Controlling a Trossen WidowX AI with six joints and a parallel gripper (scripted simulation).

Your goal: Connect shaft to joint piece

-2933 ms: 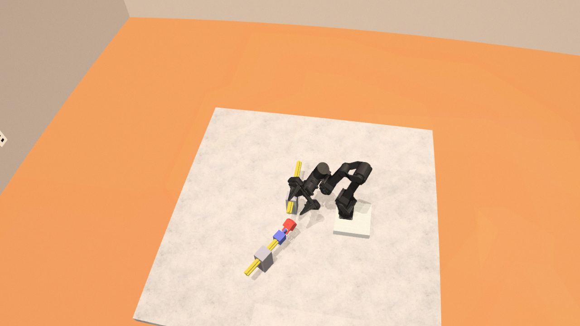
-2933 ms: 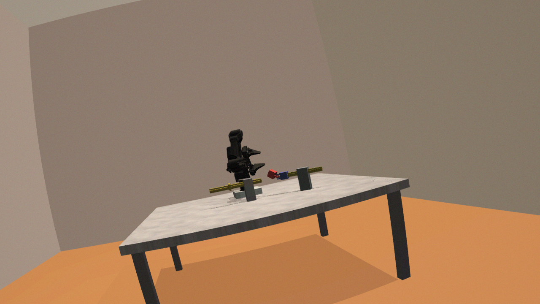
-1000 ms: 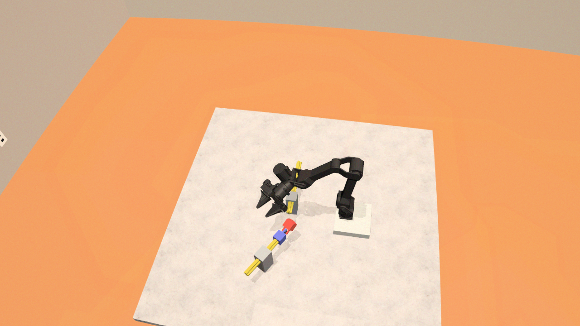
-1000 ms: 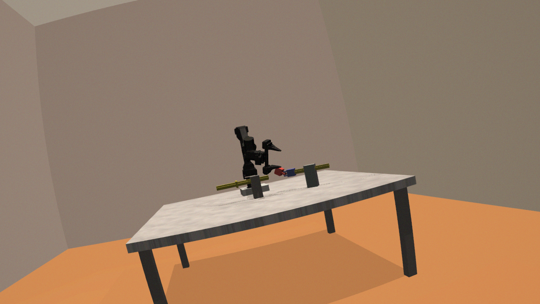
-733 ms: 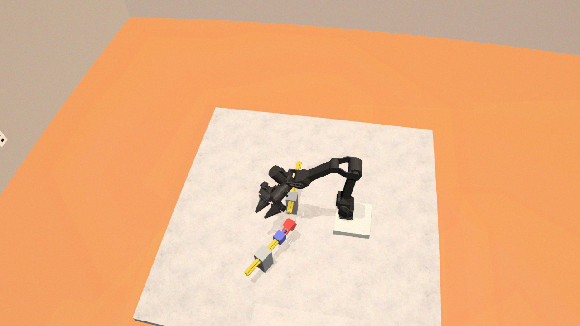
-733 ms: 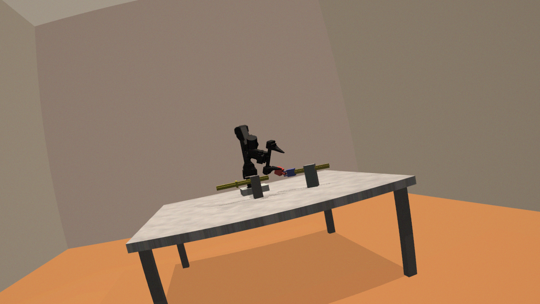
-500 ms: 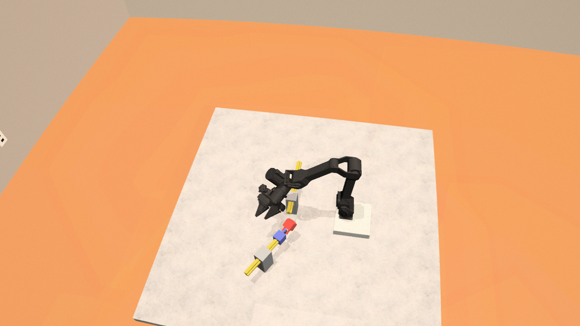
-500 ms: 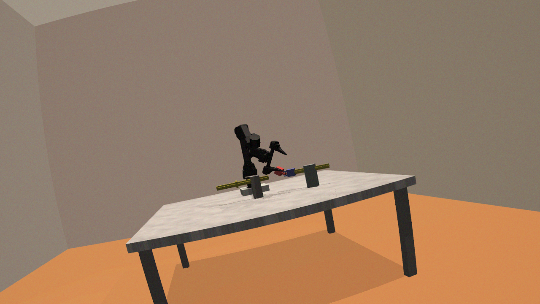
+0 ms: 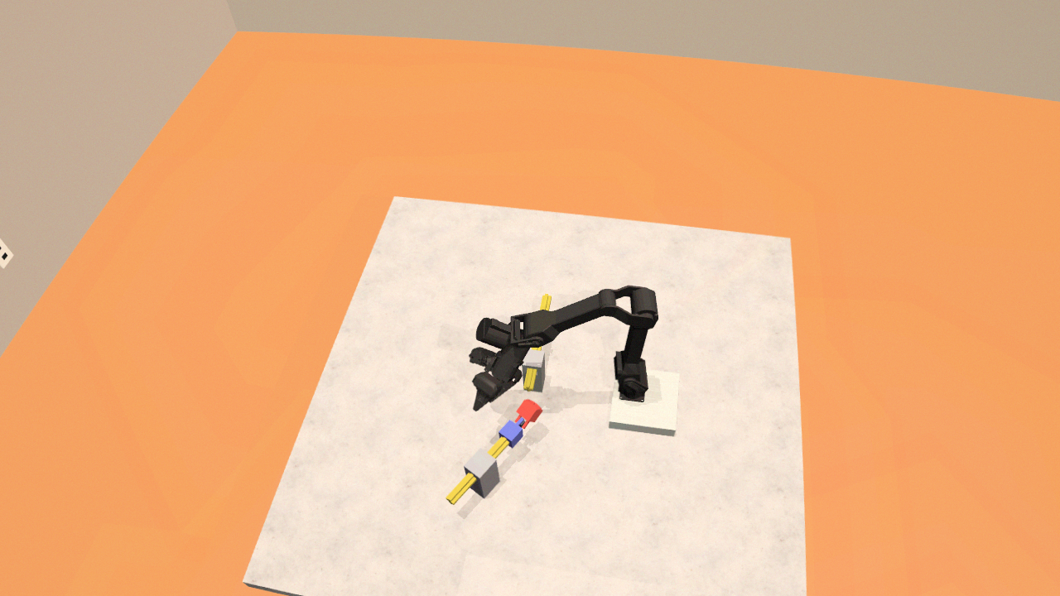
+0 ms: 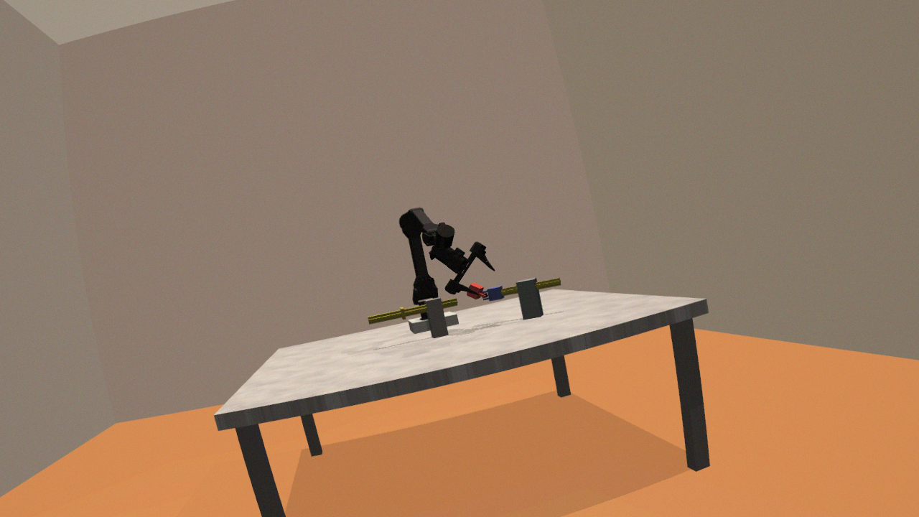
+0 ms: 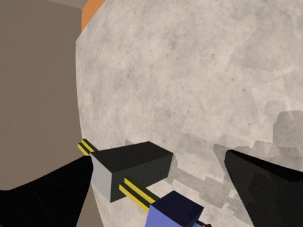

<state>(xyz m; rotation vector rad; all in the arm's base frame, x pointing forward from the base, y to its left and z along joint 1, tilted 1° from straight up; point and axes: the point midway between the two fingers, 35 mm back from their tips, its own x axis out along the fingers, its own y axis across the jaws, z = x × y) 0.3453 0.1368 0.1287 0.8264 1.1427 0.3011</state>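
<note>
Now: gripper tip 110 mm past the red joint piece, 10 mm to the left of it and 30 mm above it.
</note>
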